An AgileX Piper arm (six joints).
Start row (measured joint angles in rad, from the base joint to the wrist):
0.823 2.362 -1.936 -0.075 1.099 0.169
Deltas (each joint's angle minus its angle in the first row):
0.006 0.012 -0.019 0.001 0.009 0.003
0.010 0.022 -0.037 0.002 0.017 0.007
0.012 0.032 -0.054 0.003 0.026 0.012
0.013 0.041 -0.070 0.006 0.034 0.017
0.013 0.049 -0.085 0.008 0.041 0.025
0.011 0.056 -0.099 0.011 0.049 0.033
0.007 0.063 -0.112 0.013 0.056 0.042
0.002 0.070 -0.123 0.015 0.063 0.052
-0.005 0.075 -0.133 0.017 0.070 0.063
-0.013 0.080 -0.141 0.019 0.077 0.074
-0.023 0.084 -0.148 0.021 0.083 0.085
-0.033 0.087 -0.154 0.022 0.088 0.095
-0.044 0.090 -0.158 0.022 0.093 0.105
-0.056 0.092 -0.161 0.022 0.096 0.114
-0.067 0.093 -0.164 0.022 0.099 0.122
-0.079 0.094 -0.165 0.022 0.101 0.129
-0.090 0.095 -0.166 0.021 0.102 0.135
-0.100 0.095 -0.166 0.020 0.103 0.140
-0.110 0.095 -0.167 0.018 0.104 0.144
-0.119 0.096 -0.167 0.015 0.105 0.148
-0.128 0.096 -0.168 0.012 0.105 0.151
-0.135 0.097 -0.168 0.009 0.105 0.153
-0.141 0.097 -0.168 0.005 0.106 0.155
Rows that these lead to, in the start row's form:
0.829 2.374 -1.955 -0.074 1.108 0.172
0.833 2.384 -1.973 -0.073 1.116 0.176
0.835 2.394 -1.990 -0.072 1.125 0.181
0.836 2.403 -2.006 -0.069 1.133 0.186
0.836 2.411 -2.021 -0.067 1.140 0.194
0.834 2.418 -2.035 -0.064 1.148 0.202
0.830 2.425 -2.048 -0.062 1.155 0.211
0.825 2.432 -2.059 -0.060 1.162 0.221
0.818 2.437 -2.069 -0.058 1.169 0.232
0.810 2.442 -2.077 -0.056 1.176 0.243
0.800 2.446 -2.084 -0.054 1.182 0.254
0.790 2.449 -2.090 -0.053 1.187 0.264
0.779 2.452 -2.094 -0.053 1.192 0.274
0.767 2.454 -2.097 -0.053 1.195 0.283
0.756 2.455 -2.100 -0.053 1.198 0.291
0.744 2.456 -2.101 -0.053 1.200 0.298
0.733 2.457 -2.102 -0.054 1.201 0.304
0.723 2.457 -2.102 -0.055 1.202 0.309
0.713 2.457 -2.103 -0.057 1.203 0.313
0.704 2.458 -2.103 -0.060 1.204 0.317
0.695 2.458 -2.104 -0.063 1.204 0.320
0.688 2.459 -2.104 -0.066 1.204 0.322
0.682 2.459 -2.104 -0.070 1.205 0.324

